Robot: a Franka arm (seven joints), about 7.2 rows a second.
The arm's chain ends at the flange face. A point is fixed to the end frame.
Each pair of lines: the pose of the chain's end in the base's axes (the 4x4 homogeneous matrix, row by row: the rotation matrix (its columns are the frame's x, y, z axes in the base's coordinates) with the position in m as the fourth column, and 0 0 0 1 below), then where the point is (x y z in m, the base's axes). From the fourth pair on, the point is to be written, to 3 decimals.
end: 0.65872 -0.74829 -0.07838 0.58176; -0.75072 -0.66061 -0.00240 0.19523; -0.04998 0.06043 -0.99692 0.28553; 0 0 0 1
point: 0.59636 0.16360 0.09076
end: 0.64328 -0.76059 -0.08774 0.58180; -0.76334 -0.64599 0.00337 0.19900; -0.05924 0.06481 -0.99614 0.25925; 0 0 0 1
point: 0.59395 0.16791 0.06423
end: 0.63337 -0.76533 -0.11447 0.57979; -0.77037 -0.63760 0.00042 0.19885; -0.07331 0.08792 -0.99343 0.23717; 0 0 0 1
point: 0.58636 0.16688 0.04202
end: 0.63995 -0.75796 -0.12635 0.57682; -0.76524 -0.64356 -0.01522 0.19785; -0.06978 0.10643 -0.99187 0.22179; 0 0 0 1
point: 0.581 0.163 0.027
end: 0.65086 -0.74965 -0.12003 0.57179; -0.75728 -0.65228 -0.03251 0.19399; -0.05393 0.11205 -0.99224 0.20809; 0 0 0 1
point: 0.578 0.156 0.014
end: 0.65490 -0.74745 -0.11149 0.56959; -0.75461 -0.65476 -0.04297 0.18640; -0.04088 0.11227 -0.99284 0.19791; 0 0 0 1
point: 0.578 0.147 0.004
